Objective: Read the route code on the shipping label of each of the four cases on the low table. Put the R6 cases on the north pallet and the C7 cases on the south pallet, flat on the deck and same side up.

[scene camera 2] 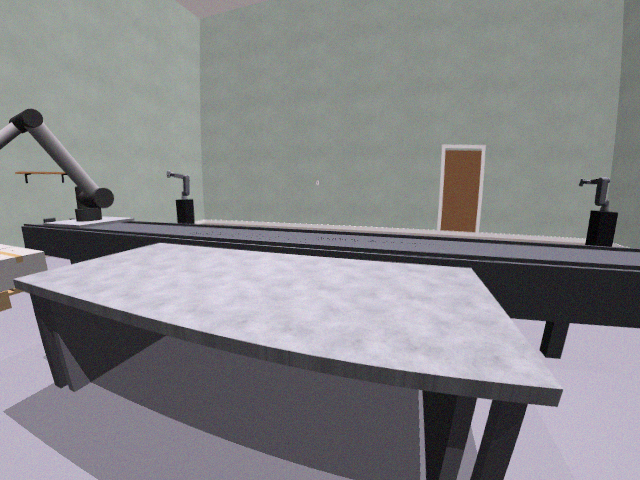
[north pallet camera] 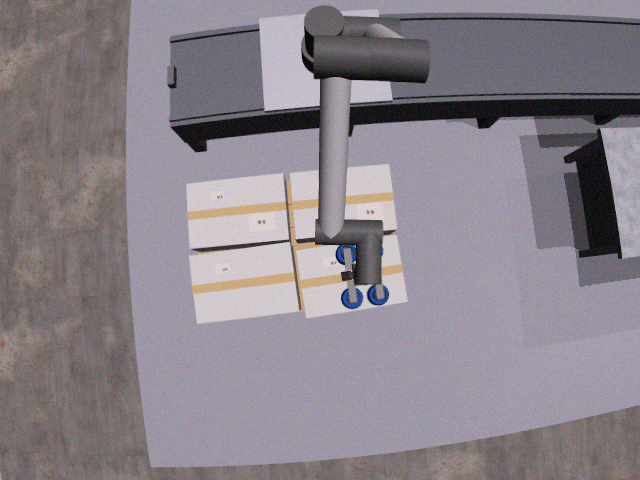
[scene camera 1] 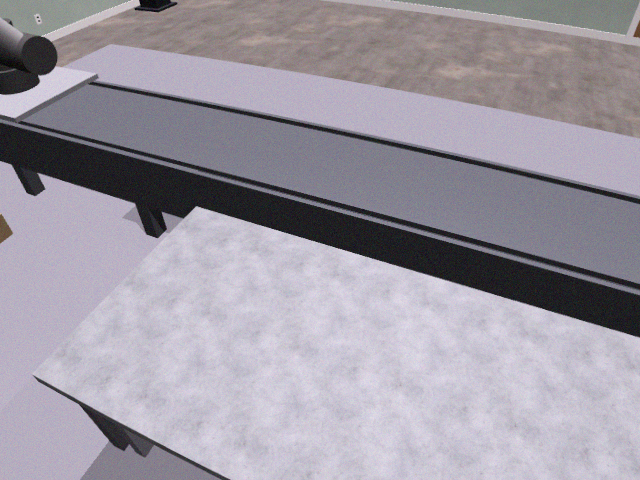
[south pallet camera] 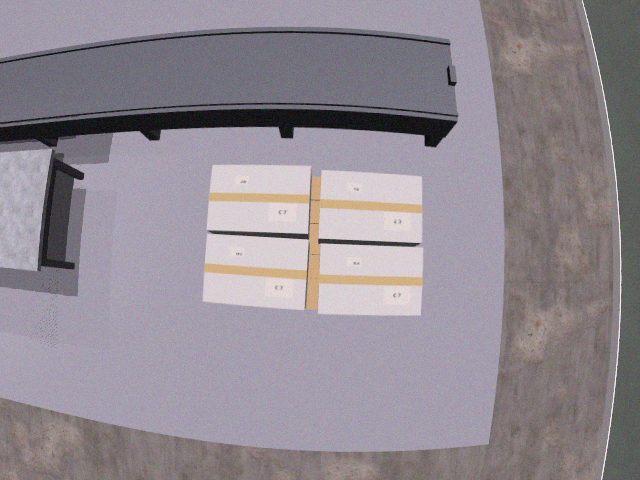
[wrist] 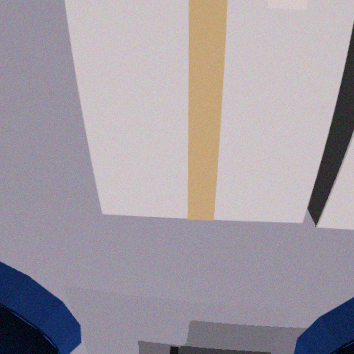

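Seen in the pictures: hand at its tool point: [wrist: 195, 246]; arm's base at its link origin: [scene camera 2: 89, 220] [scene camera 1: 18, 85].
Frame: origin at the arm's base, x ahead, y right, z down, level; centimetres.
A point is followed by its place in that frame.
The low table [scene camera 1: 320, 351] @(x 90.3, y -234.9, z 4.0 cm) [scene camera 2: 289, 299] @(x 104.2, y -280.9, z 4.0 cm) bears no case in the scene views. On the north pallet [north pallet camera: 289, 195] @(x 69.2, y 27.4, z 42.6 cm), four white taped cases lie flat, label side up: back left [north pallet camera: 232, 237] @(x 94.7, y 59.9, z 18.2 cm), back right [north pallet camera: 305, 180] @(x 66.7, y 16.6, z 18.1 cm), front left [north pallet camera: 242, 304] @(x 132.0, y 56.5, z 13.2 cm) and front right [north pallet camera: 321, 304] @(x 135.9, y 14.2, z 18.4 cm) [wrist: 140, 125] @(x 131.3, y -14.8, z 18.3 cm). The back pair's large labels look like R6, blurred; the front pair's large labels do not show. On the south pallet [south pallet camera: 314, 238] @(x 97.8, y -519.2, z 42.6 cm), four cases [south pallet camera: 258, 222] @(x 93.5, y -489.1, z 15.1 cm) [south pallet camera: 367, 227] @(x 93.9, y -547.7, z 14.5 cm) [south pallet camera: 253, 294] @(x 132.4, y -488.3, z 15.1 cm) [south pallet camera: 356, 304] @(x 135.3, y -543.5, z 16.0 cm) lie flat with C7 labels. My suction gripper [north pallet camera: 364, 274] @(x 122.5, y -6.3, z -13.7 cm) hangs raised above the front right north case, holding nothing.
The rail [scene camera 1: 336, 170] [north pallet camera: 491, 62] [south pallet camera: 258, 67] runs behind the pallets and table. The arm's carriage [north pallet camera: 284, 77] @(x 10.9, y 22.8, z 0.0 cm) [scene camera 2: 111, 221] @(x -2.9, y -34.5, z 0.6 cm) stands at the rail's north end. The forearm [north pallet camera: 333, 155] @(x 80.2, y 4.8, z -72.4 cm) crosses over the back right north case. Two small arms on black pedestals [scene camera 2: 185, 210] [scene camera 2: 601, 227] stand behind the rail.
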